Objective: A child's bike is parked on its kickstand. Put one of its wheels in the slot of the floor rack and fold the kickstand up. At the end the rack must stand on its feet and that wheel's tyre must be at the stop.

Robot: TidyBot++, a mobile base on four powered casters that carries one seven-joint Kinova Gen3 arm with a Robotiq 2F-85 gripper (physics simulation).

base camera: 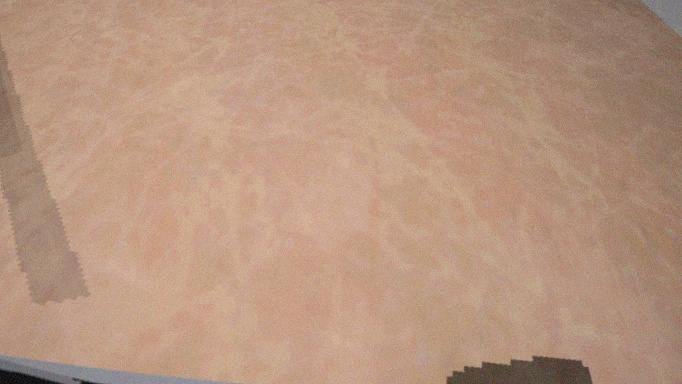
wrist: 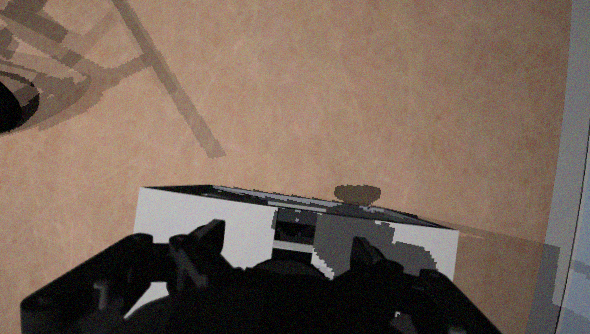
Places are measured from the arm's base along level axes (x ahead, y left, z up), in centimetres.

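Where they show: gripper, fingertip midpoint: (wrist: 287,242).
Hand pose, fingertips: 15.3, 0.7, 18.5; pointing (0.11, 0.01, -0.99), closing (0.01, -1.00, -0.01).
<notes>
After its pixels a point has its place, as x, y, z.
My gripper (wrist: 287,242) @(15.3, 0.7, 18.5) is open and empty at the bottom of the wrist view, its two black fingers wide apart over the white robot base. At the left edge of the wrist view a black rounded piece (wrist: 7,107) @(29.7, 94.7, -29.9) shows, cut off by the frame; it may be part of a bike tyre, but too little shows to be sure. A shadow with curved and straight bars lies on the floor beside it. The bike's frame, its kickstand, the floor rack, its slot and its stop cannot be made out in either view.
The white robot base (wrist: 200,215) @(12.2, 14.6, -1.4) spans the lower wrist view. The tan floor (base camera: 325,175) @(42.9, 1.4, -39.6) (wrist: 310,100) @(45.3, 0.1, -39.7) carries a long straight shadow in both views. A pale grey wall edge (wrist: 560,125) @(49.8, -86.2, -39.6) runs down the right of the wrist view; a grey edge (base camera: 667,11) @(116.4, -92.9, -37.1) shows at the base view's top right.
</notes>
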